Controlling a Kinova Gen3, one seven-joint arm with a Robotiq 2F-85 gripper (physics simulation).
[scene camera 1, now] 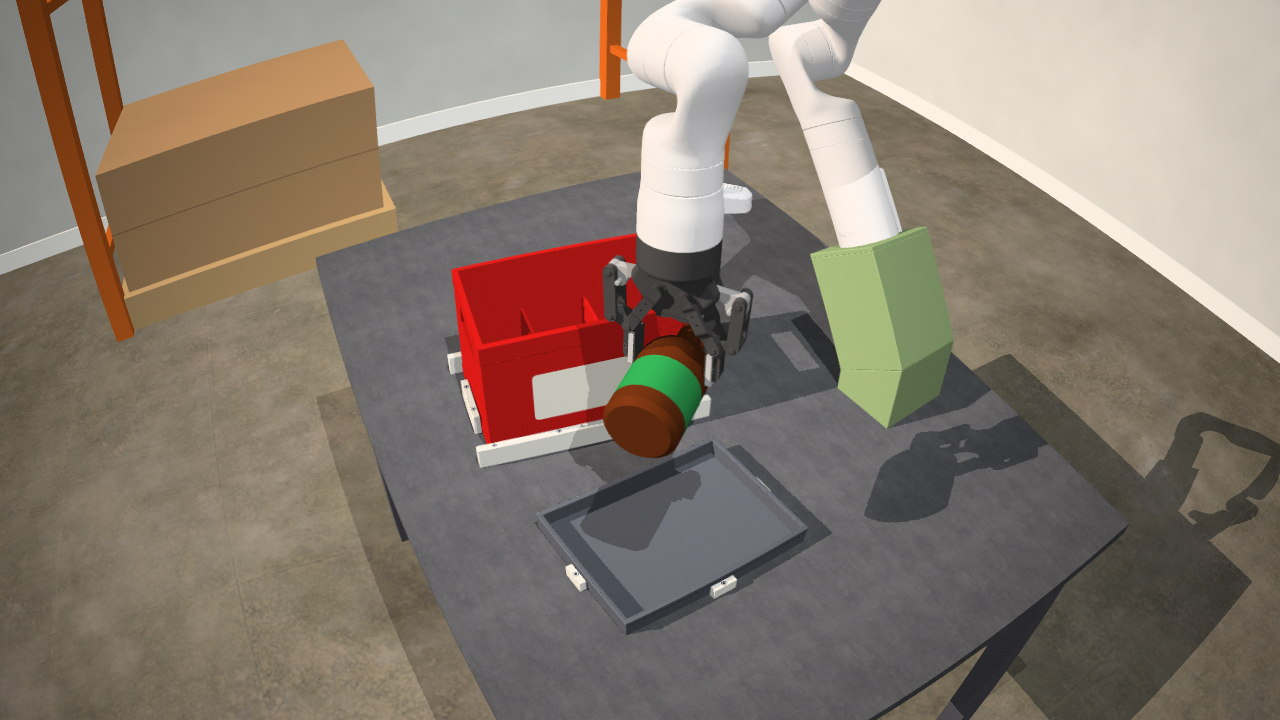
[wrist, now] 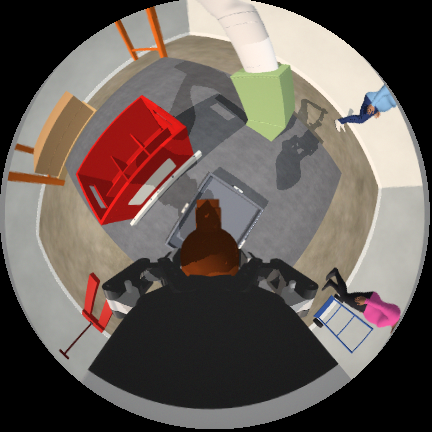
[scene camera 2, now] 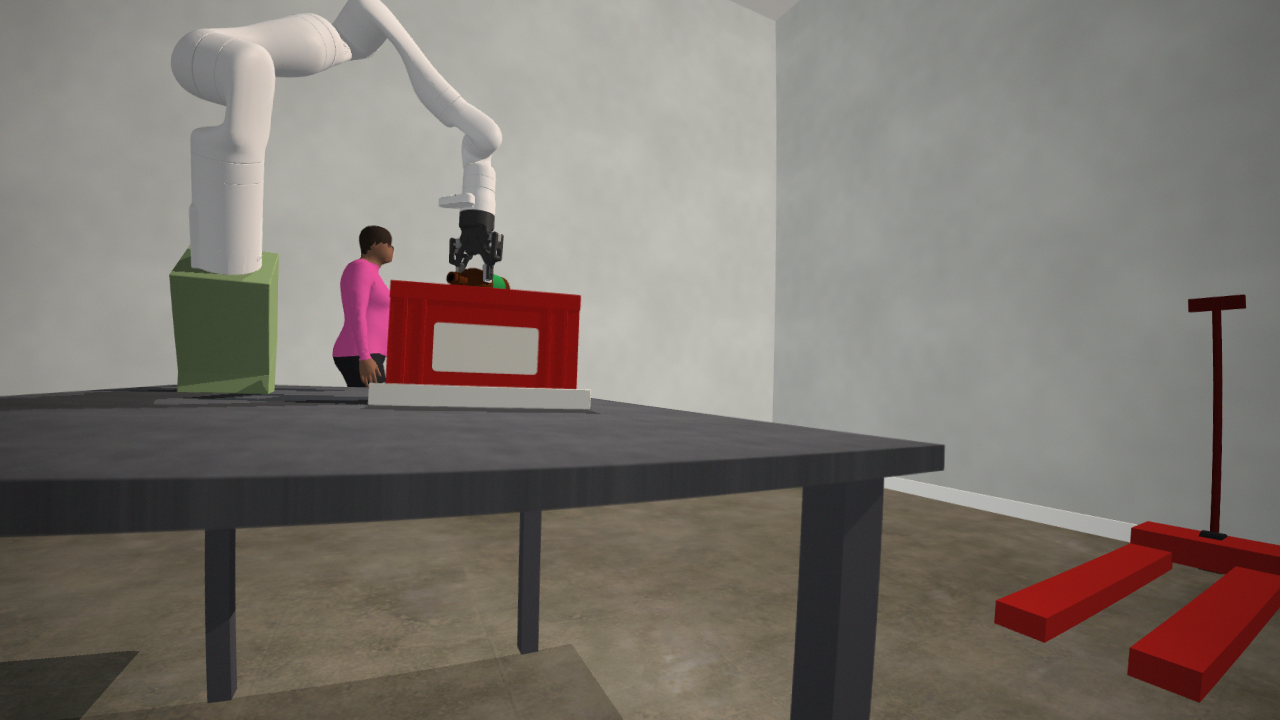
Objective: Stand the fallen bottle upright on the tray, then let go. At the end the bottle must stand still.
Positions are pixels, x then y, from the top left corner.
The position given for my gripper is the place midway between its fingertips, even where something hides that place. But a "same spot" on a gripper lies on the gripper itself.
My gripper shows in scene camera 1 (672, 370), in the wrist view and in scene camera 2. One and the same spot on my gripper: (wrist: 167, 269) is (scene camera 2: 479, 247).
